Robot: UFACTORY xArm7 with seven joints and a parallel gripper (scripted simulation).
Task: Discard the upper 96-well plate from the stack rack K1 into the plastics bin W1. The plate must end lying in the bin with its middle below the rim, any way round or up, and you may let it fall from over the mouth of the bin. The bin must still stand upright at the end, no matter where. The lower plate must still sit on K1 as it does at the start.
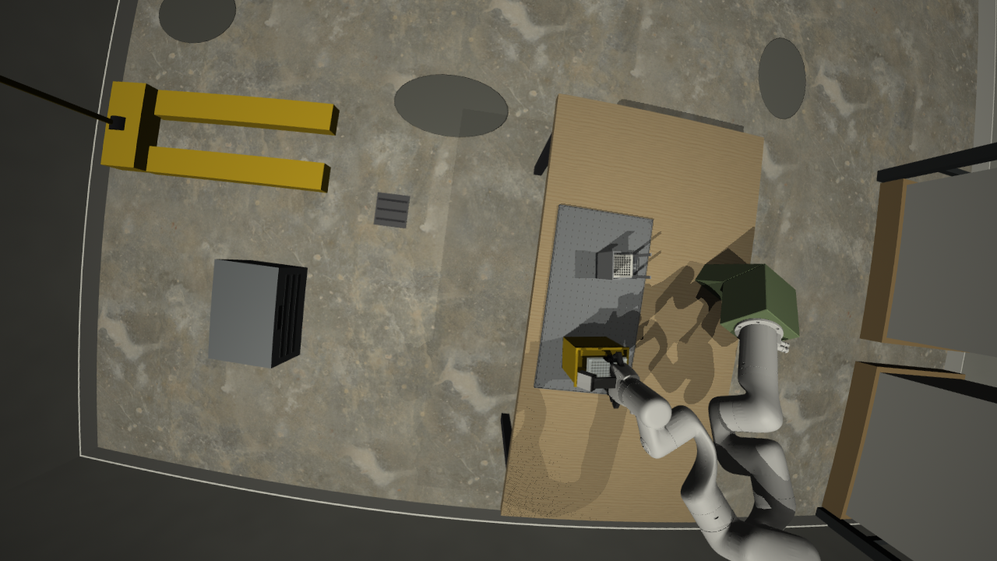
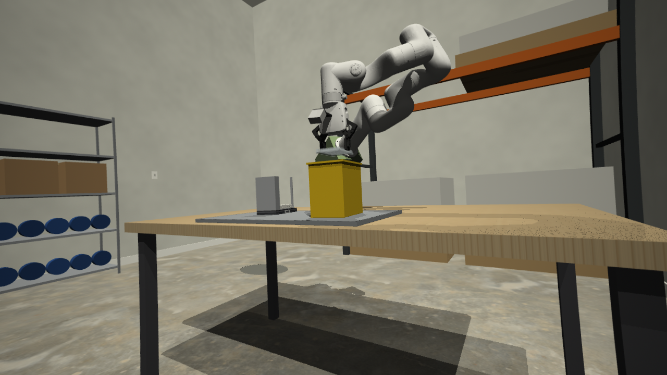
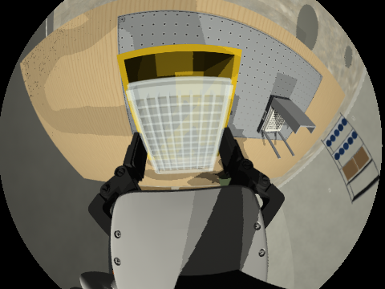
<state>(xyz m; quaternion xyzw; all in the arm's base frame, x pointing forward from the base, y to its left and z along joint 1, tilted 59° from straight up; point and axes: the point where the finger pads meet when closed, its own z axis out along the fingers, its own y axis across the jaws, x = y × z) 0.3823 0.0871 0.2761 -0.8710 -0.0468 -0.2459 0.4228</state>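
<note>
The yellow plastics bin W1 is 140 mm below my hand.
</note>
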